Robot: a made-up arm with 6 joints. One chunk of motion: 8 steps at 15 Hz.
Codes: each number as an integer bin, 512 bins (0 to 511) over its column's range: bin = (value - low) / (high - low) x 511, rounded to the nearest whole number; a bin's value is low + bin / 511 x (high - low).
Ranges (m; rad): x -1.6..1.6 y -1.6..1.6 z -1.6..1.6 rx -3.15..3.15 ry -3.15..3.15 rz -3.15..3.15
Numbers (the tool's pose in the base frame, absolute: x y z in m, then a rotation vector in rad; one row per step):
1: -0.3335 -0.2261 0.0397 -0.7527 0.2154 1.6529
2: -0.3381 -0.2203 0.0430 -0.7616 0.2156 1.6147
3: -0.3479 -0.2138 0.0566 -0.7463 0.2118 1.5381
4: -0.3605 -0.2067 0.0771 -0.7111 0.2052 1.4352
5: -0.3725 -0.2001 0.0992 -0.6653 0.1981 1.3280
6: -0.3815 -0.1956 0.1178 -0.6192 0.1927 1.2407
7: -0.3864 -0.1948 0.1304 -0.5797 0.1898 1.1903
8: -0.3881 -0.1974 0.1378 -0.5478 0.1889 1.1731
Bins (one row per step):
1: 202 219 262 194 273 390
2: 202 220 262 194 273 386
3: 200 221 265 195 273 380
4: 198 222 268 198 272 372
5: 196 224 271 202 272 363
6: 195 224 274 205 271 356
7: 194 224 276 208 271 352
8: 194 224 278 211 271 351

